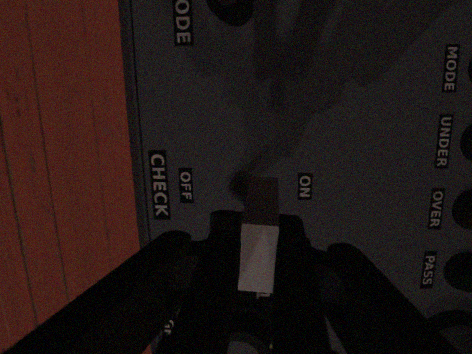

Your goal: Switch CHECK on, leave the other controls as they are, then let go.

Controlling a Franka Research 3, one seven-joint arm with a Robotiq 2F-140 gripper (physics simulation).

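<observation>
The CHECK label [159, 184] is on the grey panel near its left edge. The OFF label [185, 185] is just right of it and the ON label [304, 186] is farther right. Between them a small dark part of the CHECK switch [239, 184] shows at the left side of my fingertips. The rest of the switch is hidden by the fingers or lost in shadow, so its position cannot be told. My gripper [262, 201] is shut and empty, with its tips between OFF and ON, nearer to ON. Whether they touch the switch cannot be told.
The grey panel [200, 115] fills the middle, with an orange wooden surface [65, 150] on the left. A dark round control [232, 9] is at the top. On the right are the labels MODE [450, 68], UNDER [443, 141], OVER [436, 209] and PASS [428, 269], beside dark round parts.
</observation>
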